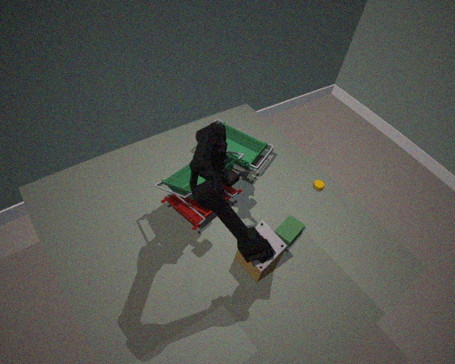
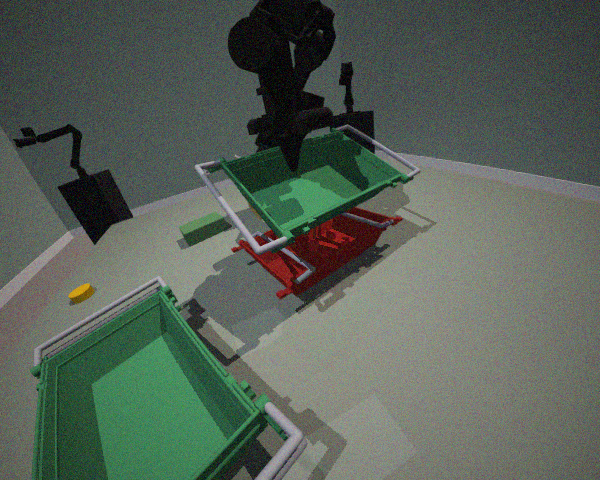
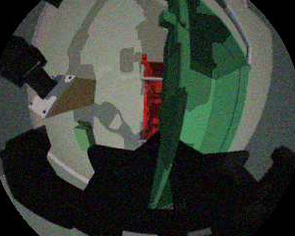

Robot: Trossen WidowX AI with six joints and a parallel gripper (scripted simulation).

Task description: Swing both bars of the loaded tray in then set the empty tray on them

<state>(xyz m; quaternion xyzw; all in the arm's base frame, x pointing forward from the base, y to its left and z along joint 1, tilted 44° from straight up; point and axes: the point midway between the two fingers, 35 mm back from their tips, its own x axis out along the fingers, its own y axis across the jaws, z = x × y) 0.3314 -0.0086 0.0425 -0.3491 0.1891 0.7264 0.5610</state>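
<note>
The green tray is 70 mm ahead of my gripper tip and 20 mm to the left of it. Also, from my gripper tip: yellow disc (110 mm behind, 550 mm to the right, 160 mm below); flat green block (250 mm behind, 240 mm to the right, 150 mm below).
</note>
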